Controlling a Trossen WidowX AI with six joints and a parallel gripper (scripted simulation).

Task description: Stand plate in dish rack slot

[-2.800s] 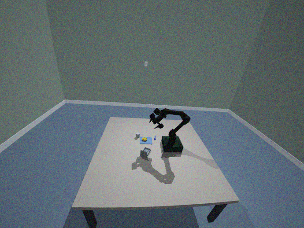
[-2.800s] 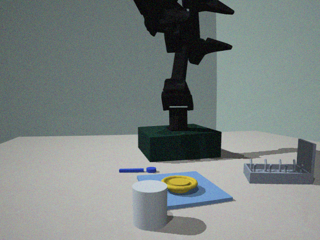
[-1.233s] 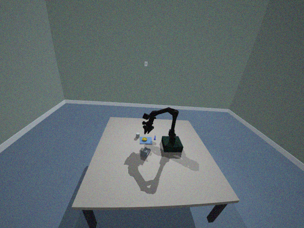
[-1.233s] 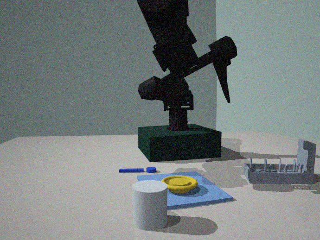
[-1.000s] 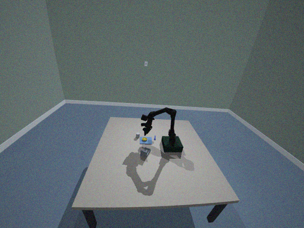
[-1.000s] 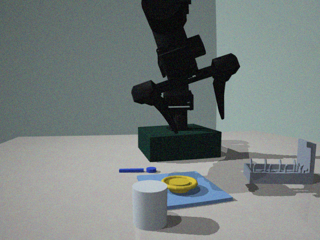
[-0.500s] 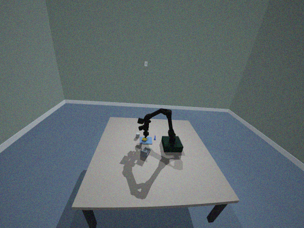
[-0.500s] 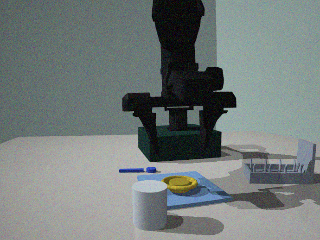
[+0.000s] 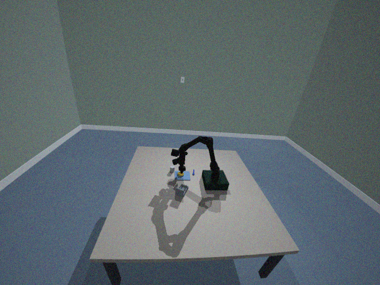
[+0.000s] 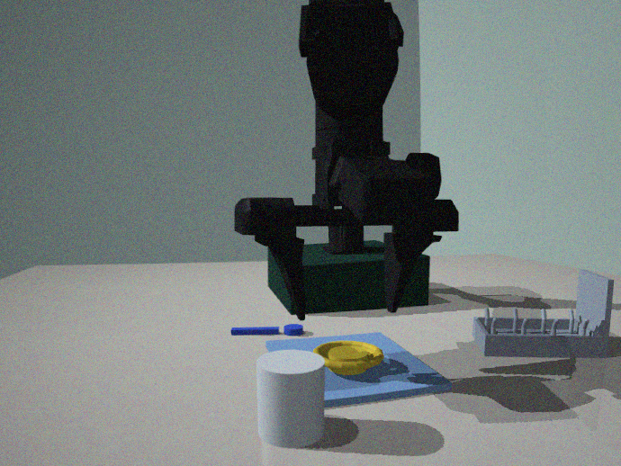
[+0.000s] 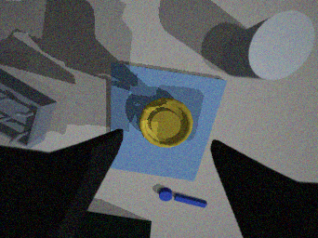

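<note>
The yellow plate is 40 mm below my gripper tip. Also, from my gripper tip: cylinder cup: 90 mm ahead, 60 mm to the right, 30 mm below; then grey dish rack: 20 mm behind, 220 mm to the left, 30 mm below; then blue spoon: 130 mm behind, 50 mm to the right, 50 mm below.
</note>
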